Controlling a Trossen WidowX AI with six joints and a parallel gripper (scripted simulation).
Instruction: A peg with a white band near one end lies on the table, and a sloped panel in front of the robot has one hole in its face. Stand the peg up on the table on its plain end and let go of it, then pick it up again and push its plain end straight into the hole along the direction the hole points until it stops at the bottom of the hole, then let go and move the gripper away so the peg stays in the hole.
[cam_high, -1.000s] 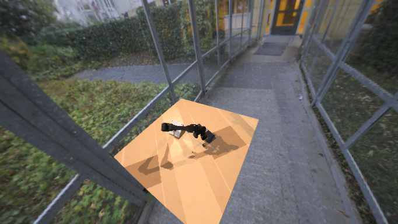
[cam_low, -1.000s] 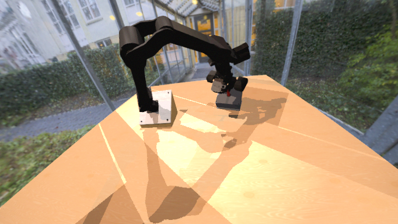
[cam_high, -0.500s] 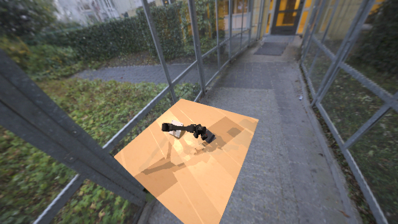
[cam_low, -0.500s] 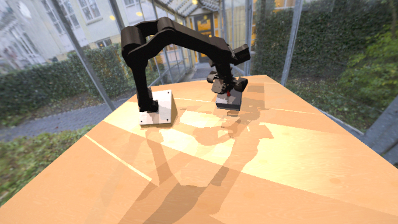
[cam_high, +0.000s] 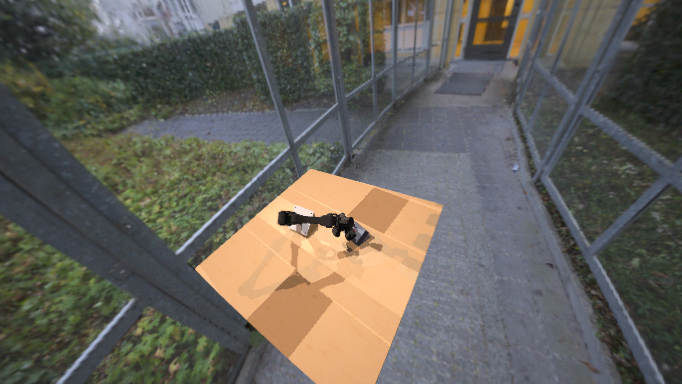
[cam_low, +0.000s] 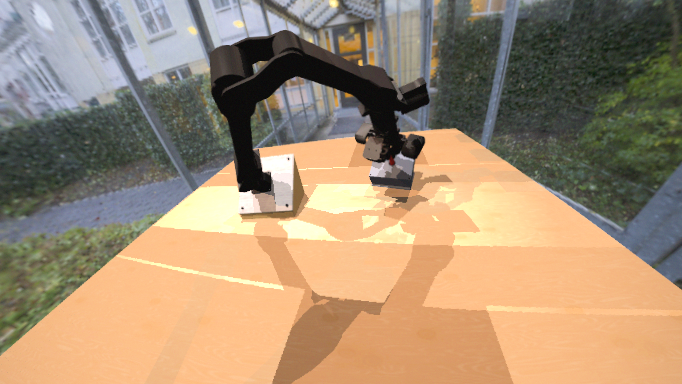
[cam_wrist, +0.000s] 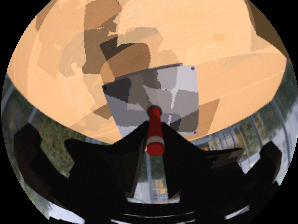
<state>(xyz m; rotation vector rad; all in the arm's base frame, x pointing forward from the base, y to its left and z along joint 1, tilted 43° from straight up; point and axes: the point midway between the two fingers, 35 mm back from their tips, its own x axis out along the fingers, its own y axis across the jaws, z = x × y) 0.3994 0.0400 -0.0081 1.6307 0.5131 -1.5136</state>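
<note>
The sloped panel lies 50 mm below my gripper tip, 20 mm to the left of it and 10 mm ahead of it. Round my gripper tip: red peg: 10 mm to the right, 10 mm above.
</note>
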